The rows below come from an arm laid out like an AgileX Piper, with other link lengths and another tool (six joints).
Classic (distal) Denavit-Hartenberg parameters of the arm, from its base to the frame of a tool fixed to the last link. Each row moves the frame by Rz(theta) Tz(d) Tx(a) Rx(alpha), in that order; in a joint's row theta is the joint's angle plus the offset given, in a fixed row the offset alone. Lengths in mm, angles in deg.
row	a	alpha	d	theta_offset
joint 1	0	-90	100.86	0
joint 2	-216.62	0	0	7.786
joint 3	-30.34	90	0	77.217
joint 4	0	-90	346.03	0
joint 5	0	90	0	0
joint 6	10.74	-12.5	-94.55	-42.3
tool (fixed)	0	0	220.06	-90
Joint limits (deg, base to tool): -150..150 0..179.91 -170..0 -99.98..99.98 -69.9..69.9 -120..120
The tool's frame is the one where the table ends.
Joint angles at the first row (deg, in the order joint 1, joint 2, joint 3, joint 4, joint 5, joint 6):
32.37 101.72 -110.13 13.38 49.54 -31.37
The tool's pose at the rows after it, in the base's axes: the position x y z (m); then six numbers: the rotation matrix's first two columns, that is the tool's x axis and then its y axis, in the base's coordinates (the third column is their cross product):
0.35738 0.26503 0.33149 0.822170 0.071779 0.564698 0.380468 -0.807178 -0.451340
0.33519 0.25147 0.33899 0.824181 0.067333 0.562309 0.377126 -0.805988 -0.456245
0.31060 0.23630 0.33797 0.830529 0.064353 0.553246 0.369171 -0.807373 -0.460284
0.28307 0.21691 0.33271 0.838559 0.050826 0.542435 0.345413 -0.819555 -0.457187
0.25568 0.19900 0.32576 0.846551 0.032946 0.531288 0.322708 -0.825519 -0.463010
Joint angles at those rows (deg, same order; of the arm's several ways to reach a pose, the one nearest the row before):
32.37 95.53 -106.53 13.38 50.93 -30.40
32.37 88.84 -100.36 13.38 51.41 -29.97
32.37 81.21 -92.38 13.38 51.51 -29.55
32.37 72.39 -83.38 11.91 51.93 -27.86
32.37 63.74 -74.99 10.99 52.52 -26.10

